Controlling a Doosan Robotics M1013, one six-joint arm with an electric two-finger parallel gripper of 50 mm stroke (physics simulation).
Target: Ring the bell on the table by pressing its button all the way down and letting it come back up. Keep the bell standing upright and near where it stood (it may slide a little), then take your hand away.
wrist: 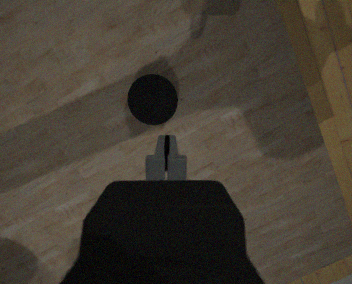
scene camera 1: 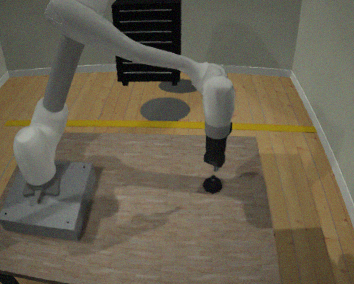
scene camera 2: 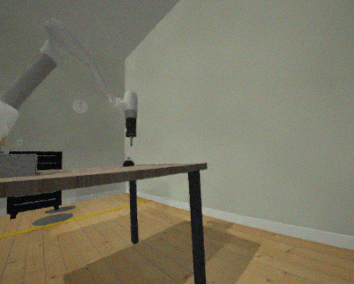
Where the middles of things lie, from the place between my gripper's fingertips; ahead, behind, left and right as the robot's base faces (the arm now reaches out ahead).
I see my gripper 5 cm to the right of the black bell (wrist: 152, 99) and 12 cm above it.
